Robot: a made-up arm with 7 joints. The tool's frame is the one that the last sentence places.
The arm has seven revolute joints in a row. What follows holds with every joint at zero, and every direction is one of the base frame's.
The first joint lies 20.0 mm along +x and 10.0 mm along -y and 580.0 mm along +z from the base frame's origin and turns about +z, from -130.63 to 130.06 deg.
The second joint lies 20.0 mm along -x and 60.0 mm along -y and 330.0 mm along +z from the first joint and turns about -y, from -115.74 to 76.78 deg.
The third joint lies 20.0 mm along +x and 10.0 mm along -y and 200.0 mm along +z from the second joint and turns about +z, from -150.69 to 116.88 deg.
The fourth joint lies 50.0 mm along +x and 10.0 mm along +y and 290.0 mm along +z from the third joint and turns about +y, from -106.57 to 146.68 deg.
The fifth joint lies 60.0 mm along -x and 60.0 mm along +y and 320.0 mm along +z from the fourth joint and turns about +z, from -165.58 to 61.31 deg.
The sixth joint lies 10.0 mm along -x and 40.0 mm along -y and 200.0 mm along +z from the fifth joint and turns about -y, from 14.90 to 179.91 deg.
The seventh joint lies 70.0 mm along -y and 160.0 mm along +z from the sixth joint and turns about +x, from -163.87 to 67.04 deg.
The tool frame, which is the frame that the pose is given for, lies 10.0 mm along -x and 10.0 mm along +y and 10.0 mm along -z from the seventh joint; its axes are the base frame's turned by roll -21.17, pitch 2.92 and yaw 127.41 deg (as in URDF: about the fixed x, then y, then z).
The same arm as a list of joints. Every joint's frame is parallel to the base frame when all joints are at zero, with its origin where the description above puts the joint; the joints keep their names.
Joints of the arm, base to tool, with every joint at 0 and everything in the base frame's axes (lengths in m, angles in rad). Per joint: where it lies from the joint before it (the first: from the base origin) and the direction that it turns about. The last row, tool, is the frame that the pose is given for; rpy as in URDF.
joint 1: axis +z offset 0.02 -0.01 0.58
joint 2: axis -y offset -0.02 -0.06 0.33
joint 3: axis +z offset 0.02 -0.01 0.2
joint 4: axis +y offset 0.05 0.01 0.29
joint 5: axis +z offset -0.06 0.06 0.32
joint 6: axis -y offset -0.01 -0.04 0.2
joint 7: axis +x offset 0 -0.07 0.16
tool: offset -0.01 0.01 -0.01 rpy -0.3695 0.051 2.2237
Joint limits (rad, base to tool): -2.2799..2.27 -2.02..1.3401 -2.63..2.0399 -1.86..2.56 -2.8899..1.0701 0.2601..3.14 -2.8601..1.1701

